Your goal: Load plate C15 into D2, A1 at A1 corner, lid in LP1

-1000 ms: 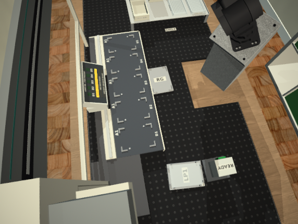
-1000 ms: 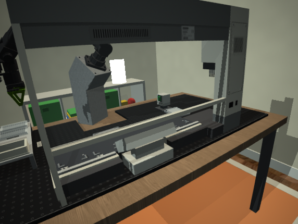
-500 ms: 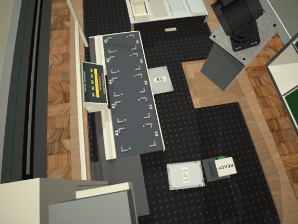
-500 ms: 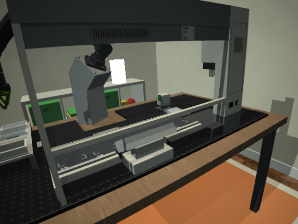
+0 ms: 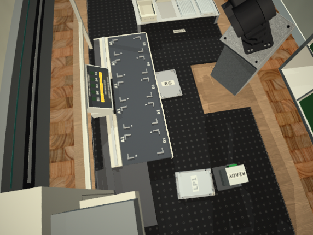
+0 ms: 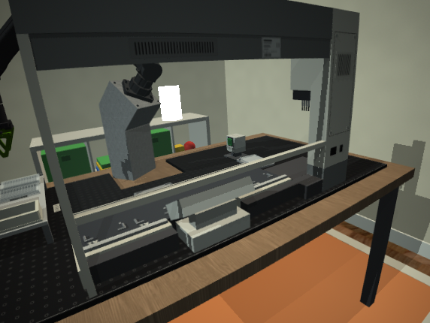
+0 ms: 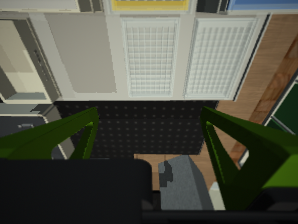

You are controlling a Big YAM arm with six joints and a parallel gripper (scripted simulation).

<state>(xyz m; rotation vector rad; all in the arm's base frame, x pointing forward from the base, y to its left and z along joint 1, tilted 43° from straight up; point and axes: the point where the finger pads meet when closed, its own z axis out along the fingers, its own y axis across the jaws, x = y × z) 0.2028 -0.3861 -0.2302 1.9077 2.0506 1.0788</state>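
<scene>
The sample plate lies 15 cm below my hand. From my hand the other things lie so: shelf 7 cm ahead, 6 cm to the right, 15 cm below; then cream reservoir 21 cm ahead, 5 cm to the left, 14 cm below; then shelf label 3 cm ahead, 11 cm to the left, 21 cm below.
</scene>
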